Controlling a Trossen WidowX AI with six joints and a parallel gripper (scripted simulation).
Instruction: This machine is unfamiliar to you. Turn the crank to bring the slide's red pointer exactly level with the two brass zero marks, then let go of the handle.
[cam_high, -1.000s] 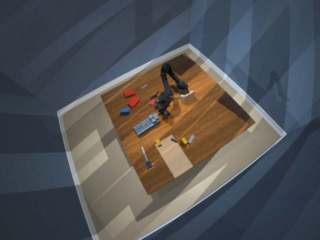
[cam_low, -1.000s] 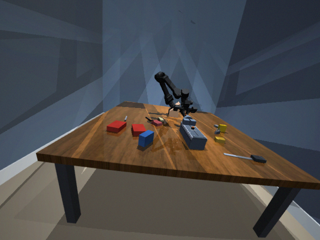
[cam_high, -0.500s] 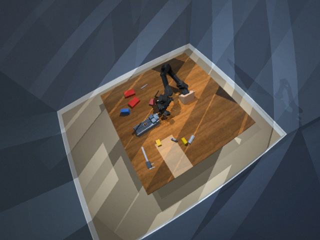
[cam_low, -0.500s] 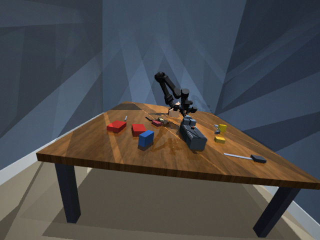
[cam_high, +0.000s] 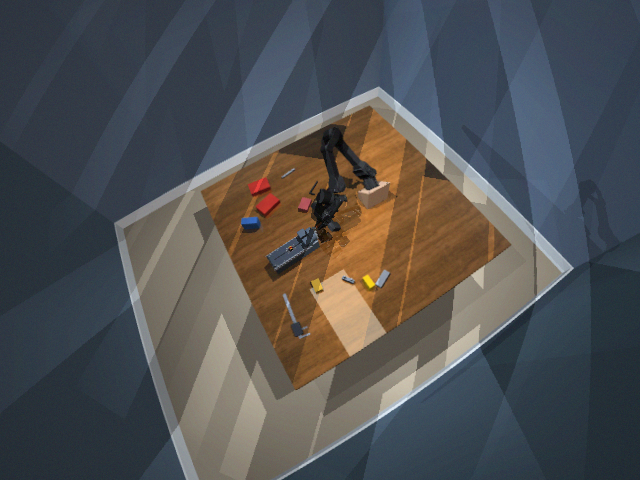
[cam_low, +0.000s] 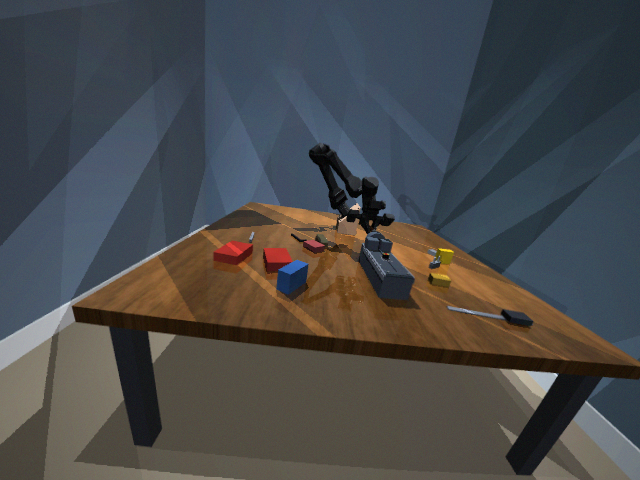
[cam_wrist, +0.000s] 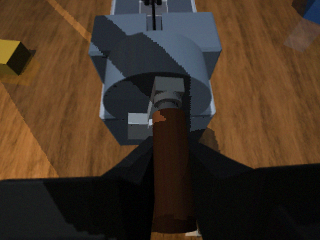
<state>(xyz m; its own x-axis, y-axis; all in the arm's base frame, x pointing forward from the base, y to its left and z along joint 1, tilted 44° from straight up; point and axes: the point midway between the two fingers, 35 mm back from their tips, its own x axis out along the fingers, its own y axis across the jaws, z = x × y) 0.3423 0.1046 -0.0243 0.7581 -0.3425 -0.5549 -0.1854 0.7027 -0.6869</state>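
Right now the brown crank handle is 2 cm behind my gripper tip and 2 cm above it. Round my gripper tip: pink block 22 cm to the right, 8 cm below, 1 cm behind; ochre block 25 cm to the left, 12 cm ahead, 8 cm below; red pointer 16 cm ahead, 3 cm to the left, 1 cm below.
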